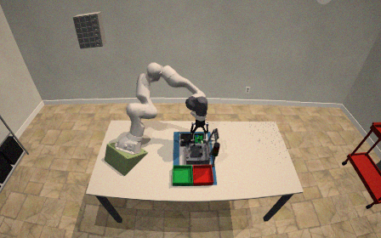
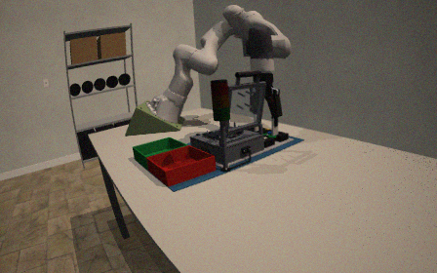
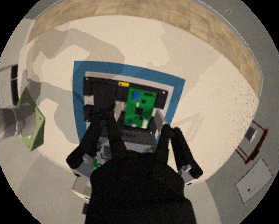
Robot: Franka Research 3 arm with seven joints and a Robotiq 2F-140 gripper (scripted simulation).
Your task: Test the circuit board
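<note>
The green circuit board is 40 mm below my hand. Round my hand: plate 40 mm behind, 170 mm to the right, 10 mm above; red bin 10 mm behind, 370 mm to the right, 40 mm below; clear lid 80 mm ahead, 180 mm to the right, 120 mm above.
</note>
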